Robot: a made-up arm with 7 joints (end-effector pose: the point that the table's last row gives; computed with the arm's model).
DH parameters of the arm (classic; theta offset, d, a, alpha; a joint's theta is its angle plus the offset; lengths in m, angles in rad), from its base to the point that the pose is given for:
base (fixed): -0.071 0 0 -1.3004
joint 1: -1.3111 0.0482 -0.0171 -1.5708
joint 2: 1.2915 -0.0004 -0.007 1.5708
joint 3: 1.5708 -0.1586 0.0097 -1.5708
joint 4: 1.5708 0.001 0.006 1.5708
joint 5: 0 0.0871 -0.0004 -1.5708
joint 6: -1.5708 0 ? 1.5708
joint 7: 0 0.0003 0 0
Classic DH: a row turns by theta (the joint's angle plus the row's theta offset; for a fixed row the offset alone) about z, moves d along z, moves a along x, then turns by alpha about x.
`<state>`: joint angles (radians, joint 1 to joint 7).
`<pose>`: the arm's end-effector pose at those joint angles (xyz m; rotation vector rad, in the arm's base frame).
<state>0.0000 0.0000 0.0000 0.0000 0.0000 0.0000 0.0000</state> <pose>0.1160 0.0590 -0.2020 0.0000 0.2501 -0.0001</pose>
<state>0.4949 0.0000 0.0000 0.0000 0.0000 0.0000 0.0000</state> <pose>0.0025 0.0745 -0.2285 0.0173 0.7254 0.1369</pose>
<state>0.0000 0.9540 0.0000 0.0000 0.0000 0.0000 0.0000</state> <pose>0.1348 0.1894 -0.1288 0.9489 0.2307 -0.1194</pose>
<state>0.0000 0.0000 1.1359 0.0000 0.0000 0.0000 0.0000</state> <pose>0.0239 0.2061 -0.1785 0.1420 0.2225 1.1296</pose>
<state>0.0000 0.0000 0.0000 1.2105 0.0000 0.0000 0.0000</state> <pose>-0.0194 0.0591 -0.3118 0.0001 1.4606 -0.0001</pose>
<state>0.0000 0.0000 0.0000 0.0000 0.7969 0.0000 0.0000</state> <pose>0.1160 0.0585 -0.2022 0.7927 0.2366 -0.0998</pose>
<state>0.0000 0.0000 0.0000 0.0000 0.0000 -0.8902 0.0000</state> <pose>0.1048 0.0590 -0.1463 0.0000 -0.6401 -0.0001</pose>
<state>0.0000 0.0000 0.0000 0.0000 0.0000 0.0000 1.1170</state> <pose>0.1160 0.0590 -0.2020 0.1396 0.2234 1.1108</pose>
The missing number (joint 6, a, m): 0.066
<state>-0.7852 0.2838 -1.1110 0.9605 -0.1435 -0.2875 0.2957</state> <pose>0.1911 0.0110 -0.2289 0.7874 0.1559 -0.6270</pose>
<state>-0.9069 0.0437 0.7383 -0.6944 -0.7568 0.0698 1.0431</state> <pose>0.1509 0.1165 0.0102 -1.3044 -0.8762 0.8568</pose>
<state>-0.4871 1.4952 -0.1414 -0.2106 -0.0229 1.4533 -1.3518</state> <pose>0.1527 0.2398 -0.0036 0.4512 1.4045 -0.2624</pose>
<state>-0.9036 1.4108 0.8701 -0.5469 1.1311 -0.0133 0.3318</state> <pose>0.0521 0.1376 0.1402 1.8620 -1.6675 1.8878</pose>
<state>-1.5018 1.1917 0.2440 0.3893 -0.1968 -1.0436 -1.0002</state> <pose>0.1225 0.1620 0.1532 1.7146 -1.4269 -0.2801</pose>
